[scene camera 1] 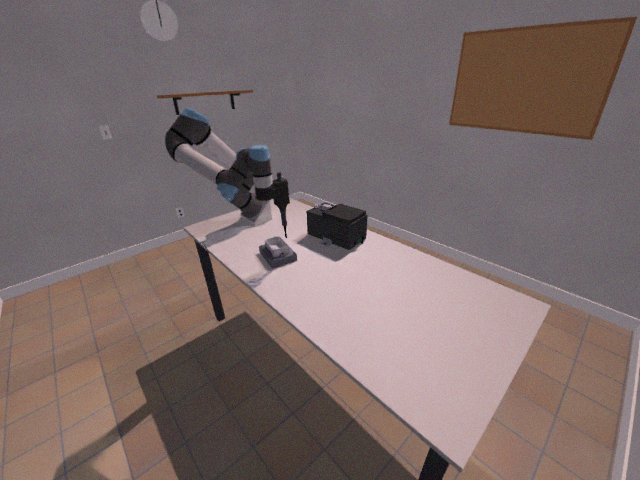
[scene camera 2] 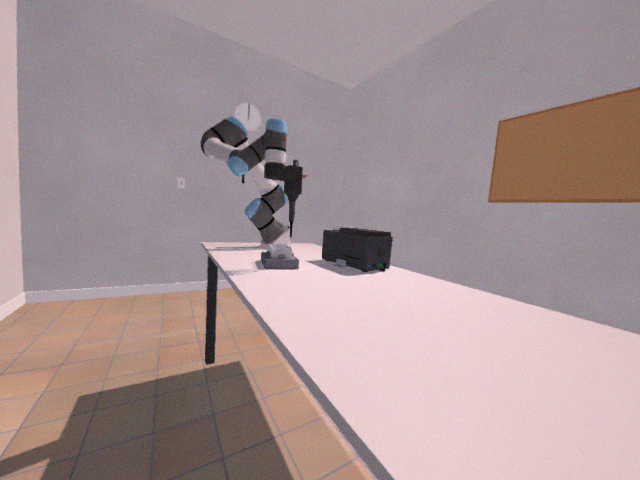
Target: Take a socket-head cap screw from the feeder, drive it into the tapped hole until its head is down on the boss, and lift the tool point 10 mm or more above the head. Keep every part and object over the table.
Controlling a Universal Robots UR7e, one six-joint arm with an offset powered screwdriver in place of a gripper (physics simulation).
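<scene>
My screwdriver [scene camera 1: 285, 235] [scene camera 2: 291, 234] points straight down from the arm. Its tip hangs above the table, apart from everything. In both views it shows above and slightly right of the light grey part [scene camera 1: 278, 247] [scene camera 2: 281, 255], which sits on a dark grey base [scene camera 1: 281, 261] [scene camera 2: 280, 264]. The tapped hole and boss are too small to make out. The black box-shaped feeder [scene camera 1: 336, 225] [scene camera 2: 356, 249] stands to the right of the tip. A screw cannot be made out at the tip, in the feeder or on the part.
The white table [scene camera 1: 403, 310] [scene camera 2: 439, 351] carries the arm, the base and the feeder. The table's long near edge runs close to the dark grey base. A wall shelf [scene camera 1: 206, 94] is behind the arm. A cork board [scene camera 1: 540, 77] [scene camera 2: 568, 155] hangs on the right wall.
</scene>
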